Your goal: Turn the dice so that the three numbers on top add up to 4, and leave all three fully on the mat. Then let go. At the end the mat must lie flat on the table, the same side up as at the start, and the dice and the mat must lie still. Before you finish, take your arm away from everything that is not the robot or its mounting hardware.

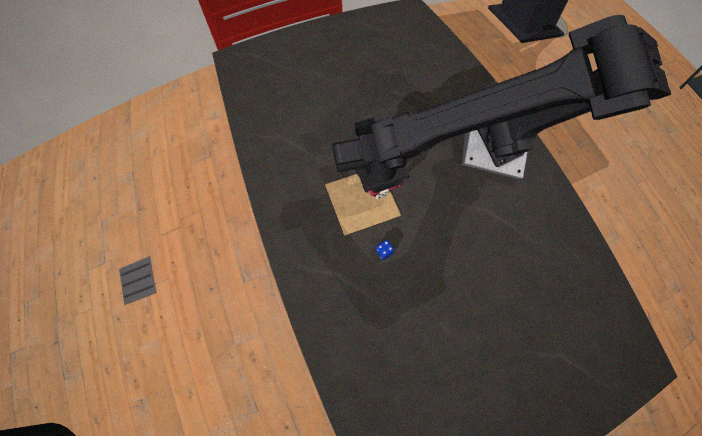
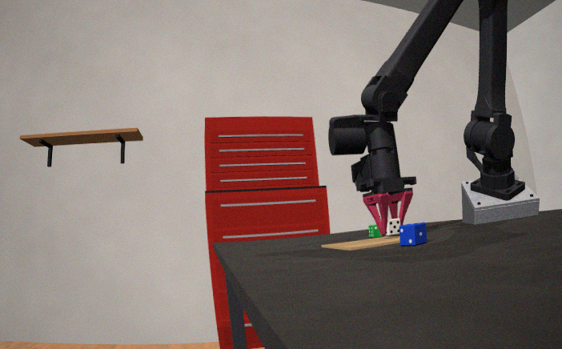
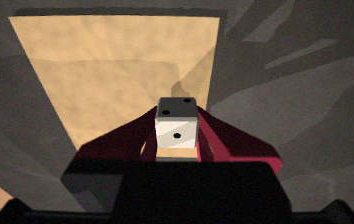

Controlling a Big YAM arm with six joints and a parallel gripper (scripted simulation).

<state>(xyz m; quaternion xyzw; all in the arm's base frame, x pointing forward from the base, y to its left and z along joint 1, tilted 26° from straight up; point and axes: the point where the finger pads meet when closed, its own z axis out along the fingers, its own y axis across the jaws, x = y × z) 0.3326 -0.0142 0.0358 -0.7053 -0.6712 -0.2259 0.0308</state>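
Right now my hand is right at the white die. Also, from my hand: blue die: 5 cm ahead, 14 cm to the left, 1 cm below; then green die: 4 cm behind, 14 cm to the right, 1 cm below; then tan mat: 4 cm ahead, 2 cm below.
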